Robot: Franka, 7 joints.
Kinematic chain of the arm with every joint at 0, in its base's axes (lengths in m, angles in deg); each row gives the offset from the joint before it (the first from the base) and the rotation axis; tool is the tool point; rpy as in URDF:
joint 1: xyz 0 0 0.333 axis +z
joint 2: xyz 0 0 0 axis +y
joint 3: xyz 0 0 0.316 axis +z
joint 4: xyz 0.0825 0 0 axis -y
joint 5: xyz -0.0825 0 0.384 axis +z
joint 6: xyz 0 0 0 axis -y
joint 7: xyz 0.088 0 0 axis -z
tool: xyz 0 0 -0.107 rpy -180 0 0
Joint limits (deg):
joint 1: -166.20..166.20
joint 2: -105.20..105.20
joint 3: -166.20..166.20
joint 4: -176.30..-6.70
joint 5: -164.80..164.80
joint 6: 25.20..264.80
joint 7: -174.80..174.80
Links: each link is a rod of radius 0.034 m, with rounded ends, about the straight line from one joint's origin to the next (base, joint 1, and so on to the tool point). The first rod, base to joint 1, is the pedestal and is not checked.
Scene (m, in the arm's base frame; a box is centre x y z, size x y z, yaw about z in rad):
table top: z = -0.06
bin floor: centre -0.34 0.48 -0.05 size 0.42 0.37 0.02 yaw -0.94
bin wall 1: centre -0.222 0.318 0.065 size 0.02 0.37 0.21 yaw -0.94
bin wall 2: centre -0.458 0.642 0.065 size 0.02 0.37 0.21 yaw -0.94
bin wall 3: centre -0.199 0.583 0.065 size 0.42 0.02 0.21 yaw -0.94
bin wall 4: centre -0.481 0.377 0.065 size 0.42 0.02 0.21 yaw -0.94
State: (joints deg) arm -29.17 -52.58 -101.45 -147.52 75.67 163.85 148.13
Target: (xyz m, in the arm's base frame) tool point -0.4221 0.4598 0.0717
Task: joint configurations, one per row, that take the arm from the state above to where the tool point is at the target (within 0.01 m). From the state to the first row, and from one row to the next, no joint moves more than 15 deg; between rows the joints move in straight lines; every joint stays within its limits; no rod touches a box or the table.
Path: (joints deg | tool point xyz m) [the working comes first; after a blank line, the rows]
Joints at the target: -74.32 -55.55 -145.71 -102.40 70.36 170.79 148.13
Straight joint move there: touches bin wall 4.

1: -41.08 -45.82 -111.26 -138.93 75.16 167.13 148.13 | -0.4075 -0.2222 0.1639
2: -52.99 -39.07 -121.08 -130.34 74.64 170.40 148.13 | -0.5166 -0.0146 0.1756
3: -64.90 -32.31 -130.89 -121.74 74.13 173.68 148.13 | -0.5251 0.2318 0.2259
4: -76.81 -25.56 -140.71 -113.15 73.62 176.95 148.13 | -0.4221 0.4598 0.3149
5: -75.98 -35.56 -142.38 -109.57 72.53 174.90 148.13 | -0.4265 0.4711 0.2383
6: -75.15 -45.55 -144.04 -105.99 71.45 172.85 148.13 | -0.4268 0.4714 0.1567
7: -74.32 -55.55 -145.71 -102.40 70.36 170.79 148.13 | -0.4222 0.4598 0.0717

